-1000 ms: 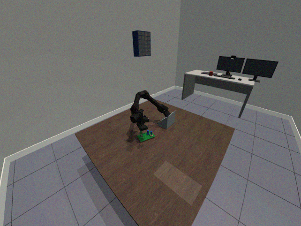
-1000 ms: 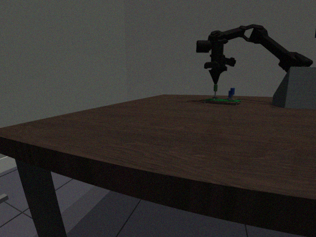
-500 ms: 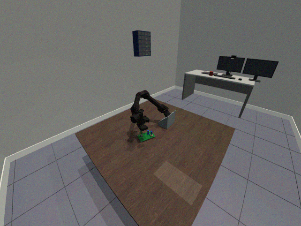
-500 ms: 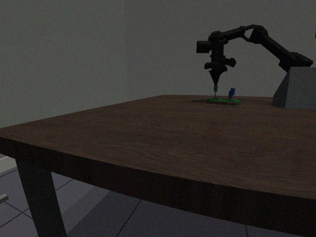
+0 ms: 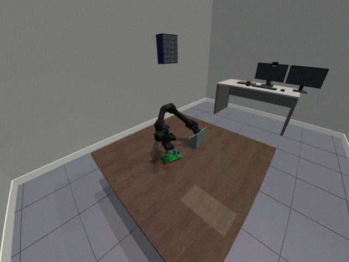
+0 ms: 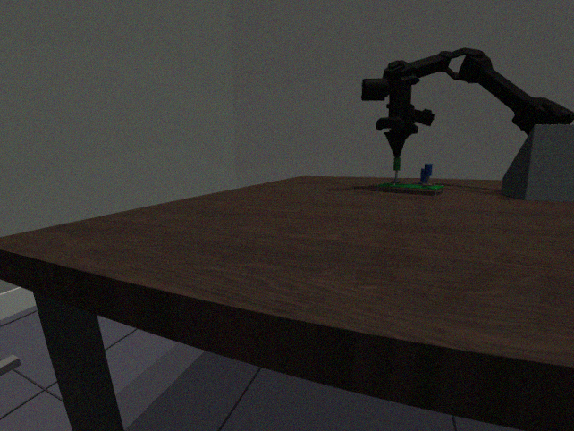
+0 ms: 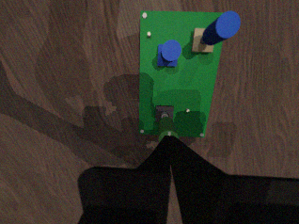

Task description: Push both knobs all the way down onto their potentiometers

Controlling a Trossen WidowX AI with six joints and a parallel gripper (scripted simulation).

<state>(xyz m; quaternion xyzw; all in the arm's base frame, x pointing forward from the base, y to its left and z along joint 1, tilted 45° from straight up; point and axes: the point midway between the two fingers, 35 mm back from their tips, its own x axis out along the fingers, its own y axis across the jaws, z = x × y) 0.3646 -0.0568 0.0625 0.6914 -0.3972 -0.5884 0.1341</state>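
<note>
The green knob is 10 mm below my gripper tip. The rest, counted from my gripper tip: blue knob (70 mm behind, 30 mm to the left, 50 mm below).
</note>
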